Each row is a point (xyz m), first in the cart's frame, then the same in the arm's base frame.
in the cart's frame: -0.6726 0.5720 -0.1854
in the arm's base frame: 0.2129 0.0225 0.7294
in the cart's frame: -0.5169 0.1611 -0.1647
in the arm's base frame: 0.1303 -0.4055 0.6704
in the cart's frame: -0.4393 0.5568 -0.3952
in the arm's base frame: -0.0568 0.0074 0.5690
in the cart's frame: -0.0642 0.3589 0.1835
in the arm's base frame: 0.3517 -0.3626 0.1096
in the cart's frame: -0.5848 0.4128 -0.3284
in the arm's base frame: 0.0300 -0.1188 0.7204
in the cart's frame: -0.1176 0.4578 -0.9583
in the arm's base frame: -0.6980 -0.0355 0.4374
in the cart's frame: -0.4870 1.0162 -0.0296
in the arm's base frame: 0.3655 0.3879 0.4143
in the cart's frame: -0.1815 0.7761 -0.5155
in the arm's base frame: -0.2172 0.1967 0.3094
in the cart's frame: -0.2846 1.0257 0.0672
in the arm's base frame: 0.3981 0.3424 0.1968
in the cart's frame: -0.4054 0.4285 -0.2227
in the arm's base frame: 0.0787 -0.1560 0.5208
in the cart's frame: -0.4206 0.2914 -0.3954
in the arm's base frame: -0.0986 -0.2519 0.6113
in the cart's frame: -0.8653 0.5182 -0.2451
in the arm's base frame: 0.2065 0.0163 0.9380
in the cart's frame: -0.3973 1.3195 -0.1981
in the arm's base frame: 0.2209 0.6974 0.3061
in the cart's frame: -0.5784 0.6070 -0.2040
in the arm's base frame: 0.1721 0.0432 0.6380
